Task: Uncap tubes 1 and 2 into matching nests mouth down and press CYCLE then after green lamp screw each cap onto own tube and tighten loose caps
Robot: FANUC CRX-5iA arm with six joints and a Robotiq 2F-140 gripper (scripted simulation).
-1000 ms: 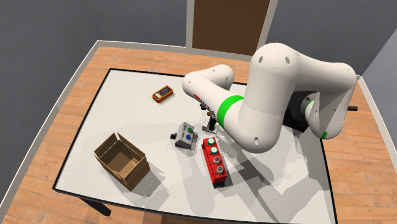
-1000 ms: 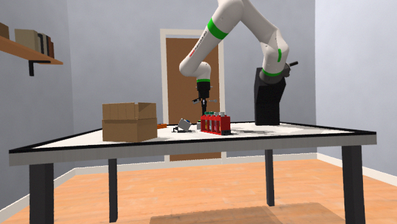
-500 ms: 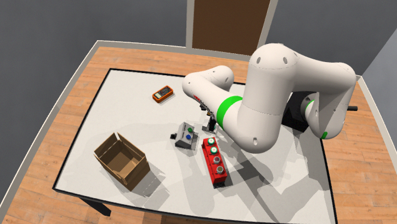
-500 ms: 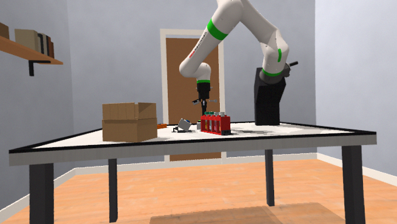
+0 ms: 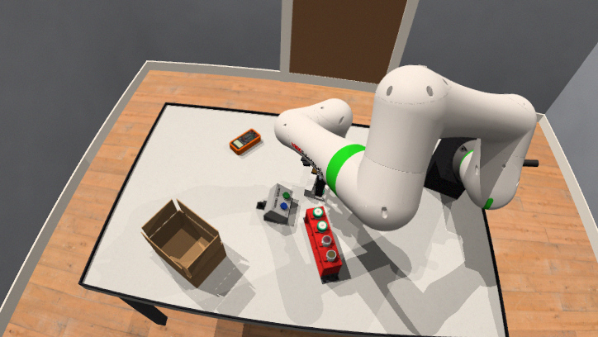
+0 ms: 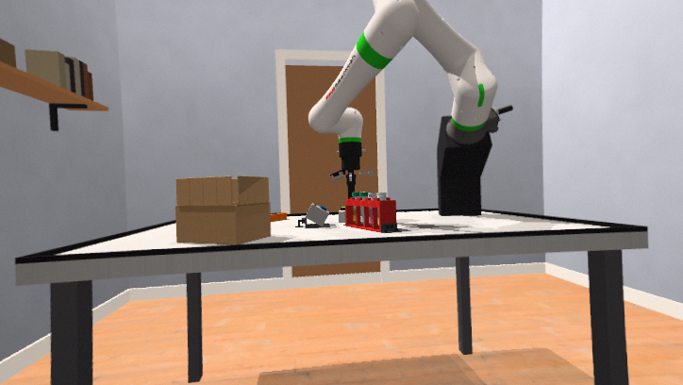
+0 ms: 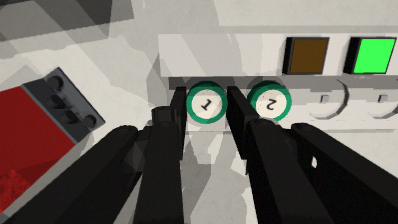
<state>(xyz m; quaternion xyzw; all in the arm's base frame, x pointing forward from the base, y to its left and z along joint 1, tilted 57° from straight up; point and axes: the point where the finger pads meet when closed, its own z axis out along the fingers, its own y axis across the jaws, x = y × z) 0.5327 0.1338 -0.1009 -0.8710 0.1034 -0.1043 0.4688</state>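
Now: the cap 2 10 mm behind my hand, 50 mm to the right of it and 30 mm below it. The rest, counted from my hand: cap 1: 30 mm below; then cap 4: 10 mm behind, 160 mm to the left, 70 mm above; then green key: 110 mm ahead, 90 mm to the left, 20 mm above.
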